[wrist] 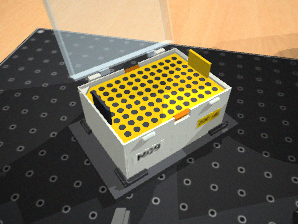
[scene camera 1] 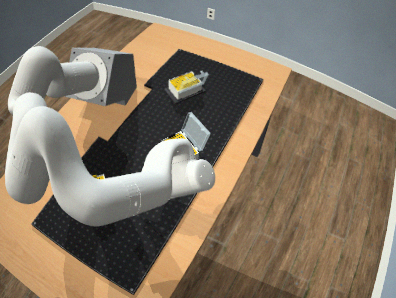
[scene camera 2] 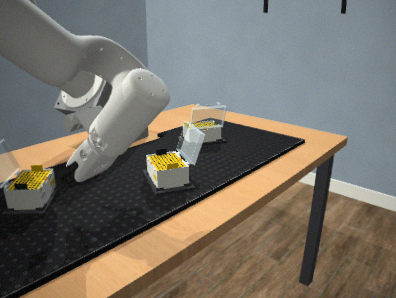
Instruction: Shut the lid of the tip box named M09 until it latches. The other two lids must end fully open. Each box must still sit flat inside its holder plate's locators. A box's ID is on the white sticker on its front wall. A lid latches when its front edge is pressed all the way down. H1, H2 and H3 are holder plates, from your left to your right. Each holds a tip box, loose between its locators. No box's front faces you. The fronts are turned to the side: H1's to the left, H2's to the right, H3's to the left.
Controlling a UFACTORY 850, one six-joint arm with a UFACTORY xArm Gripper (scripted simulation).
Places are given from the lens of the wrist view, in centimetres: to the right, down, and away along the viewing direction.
tip box (wrist: 144,151): 0, 3, 23
yellow tip rack (wrist: 133,103): -1, -1, 25
